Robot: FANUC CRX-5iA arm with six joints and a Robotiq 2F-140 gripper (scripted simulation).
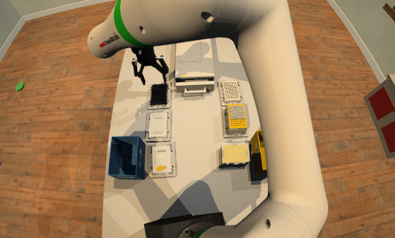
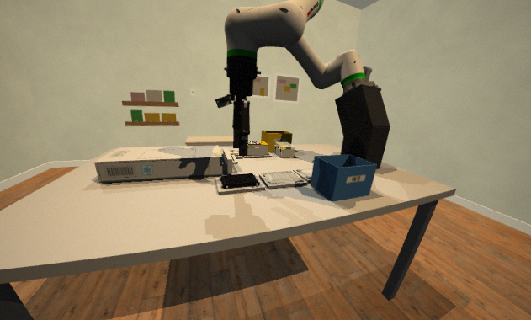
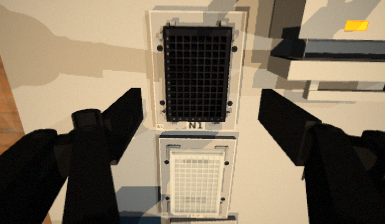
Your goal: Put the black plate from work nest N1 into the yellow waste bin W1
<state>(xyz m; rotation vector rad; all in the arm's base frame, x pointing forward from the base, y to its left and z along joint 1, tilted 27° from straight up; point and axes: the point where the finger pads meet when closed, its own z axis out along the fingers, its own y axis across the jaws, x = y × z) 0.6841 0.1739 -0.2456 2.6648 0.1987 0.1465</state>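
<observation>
The black plate is 130 mm below my hand. Also, from my hand: long cooler: 220 mm ahead, 170 mm to the right, 110 mm below; white plate: 180 mm behind, 130 mm below, 20 mm to the right; work nest N1: 150 mm below.
</observation>
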